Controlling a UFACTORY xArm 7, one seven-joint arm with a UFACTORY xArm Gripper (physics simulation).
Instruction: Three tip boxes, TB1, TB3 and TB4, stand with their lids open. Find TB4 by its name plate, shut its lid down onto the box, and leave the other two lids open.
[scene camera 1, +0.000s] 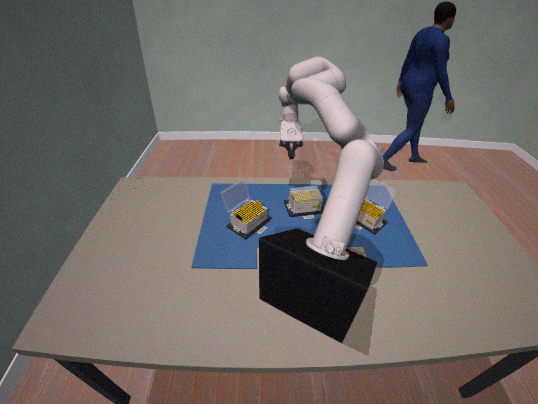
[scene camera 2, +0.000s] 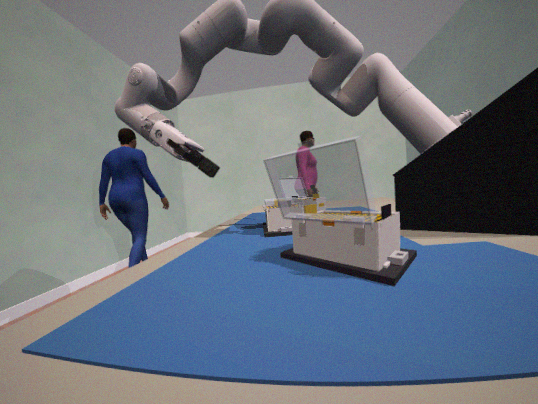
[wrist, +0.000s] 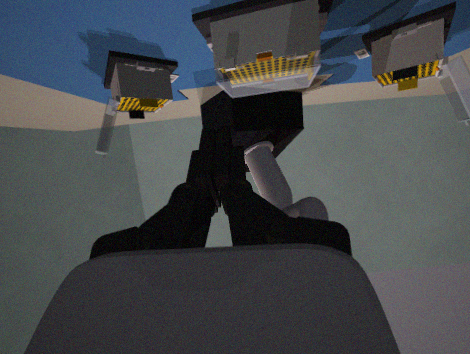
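Seen in the pictures: gripper, fingertip midpoint: (scene camera 1: 291, 158) (scene camera 2: 215, 172) (wrist: 220, 145); arm's base at its link origin: (scene camera 1: 326, 250) (scene camera 2: 442, 145) (wrist: 256, 152).
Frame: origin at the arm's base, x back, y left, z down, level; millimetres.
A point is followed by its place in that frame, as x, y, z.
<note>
The middle box (scene camera 1: 306, 206) @[-361, 42, 144] (scene camera 2: 279, 220) @[-401, 109, 151] (wrist: 265, 40) @[-445, 57, 142] has its clear lid (wrist: 270, 88) @[-387, 39, 106] down over the yellow tips. The left box (scene camera 1: 250, 217) (scene camera 2: 345, 242) @[-283, 314, 148] (wrist: 142, 82) @[-332, 239, 148] has its clear lid (scene camera 1: 235, 196) @[-317, 326, 86] (scene camera 2: 325, 170) @[-303, 347, 65] (wrist: 104, 135) @[-369, 295, 64] standing open. The right box (scene camera 1: 373, 217) (wrist: 407, 47) @[-399, -169, 151] also has its lid (scene camera 1: 384, 196) @[-394, -276, 85] (wrist: 457, 85) @[-439, -205, 84] open. The name plates are too small or turned away to read, so which is TB4 cannot be read here. My gripper (scene camera 1: 292, 156) @[-546, 118, 30] (scene camera 2: 212, 170) @[-546, 118, 30] (wrist: 220, 145) @[-546, 118, 30] is shut and empty, above and beyond the middle box, apart from it.
The boxes stand on a blue mat (scene camera 1: 220, 250) @[-119, 348, 183] (scene camera 2: 280, 320) @[-345, 414, 183] on the table (scene camera 1: 150, 300) @[116, 522, 186]. The black base block (scene camera 1: 310, 285) @[126, 48, -6] (scene camera 2: 475, 185) @[-25, 142, 98] (wrist: 270, 110) @[-88, -38, 124] stands at the near side, and the arm partly covers the right box in scene camera 1. A person in blue (scene camera 1: 425, 75) (scene camera 2: 131, 185) is beyond the table.
</note>
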